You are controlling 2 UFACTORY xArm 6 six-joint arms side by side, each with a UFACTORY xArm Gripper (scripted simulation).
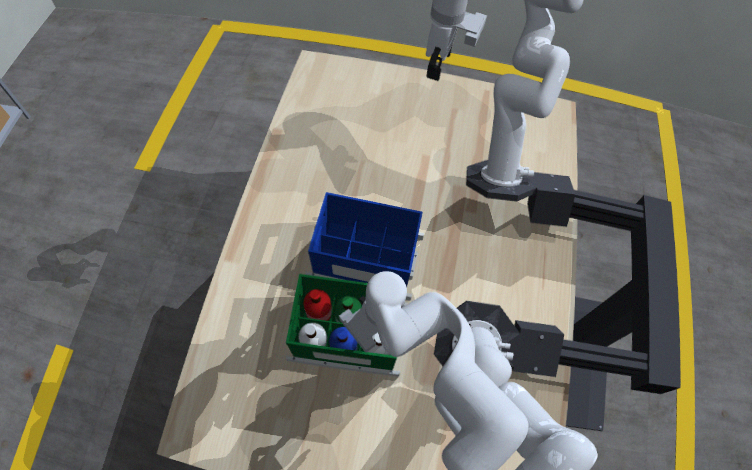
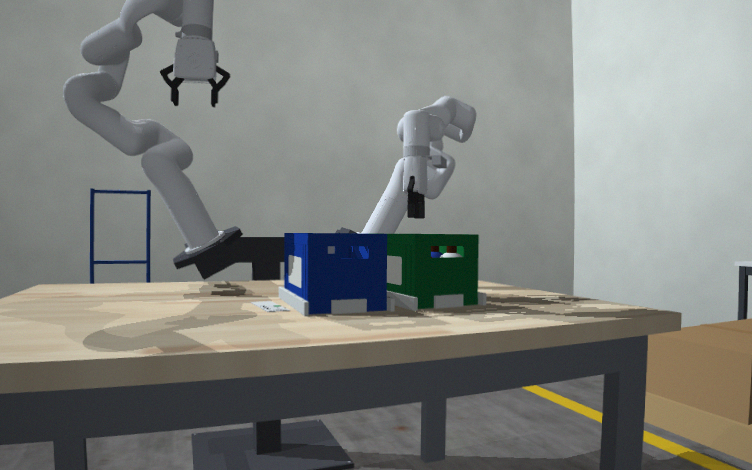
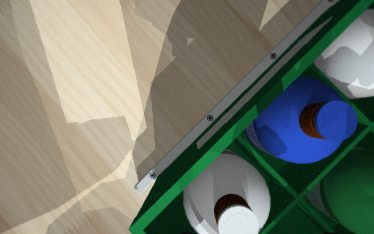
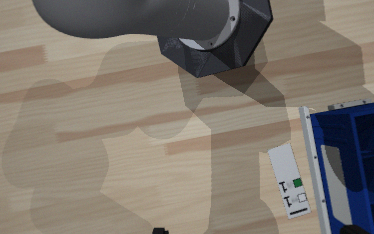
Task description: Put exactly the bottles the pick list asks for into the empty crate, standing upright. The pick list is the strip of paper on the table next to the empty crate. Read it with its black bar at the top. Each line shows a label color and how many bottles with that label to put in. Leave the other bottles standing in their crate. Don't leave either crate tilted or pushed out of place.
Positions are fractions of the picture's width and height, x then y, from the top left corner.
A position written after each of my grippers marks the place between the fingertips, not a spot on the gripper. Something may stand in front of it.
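Observation:
There's my left gripper (image 2: 0.55, 0.46), and my right gripper (image 1: 0.58, 0.14) is in view as well. I can see a blue crate (image 1: 0.47, 0.51), and it's the same blue crate (image 2: 0.48, 0.57) there too. The blue crate is out of frame in image 3. Then there's a green crate (image 2: 0.55, 0.58), also the green crate (image 1: 0.41, 0.60) and the green crate (image 3: 0.77, 0.78). In image 4 the green crate is out of frame. You'd also see a blue bottle (image 3: 0.82, 0.52) and a red bottle (image 1: 0.42, 0.65).

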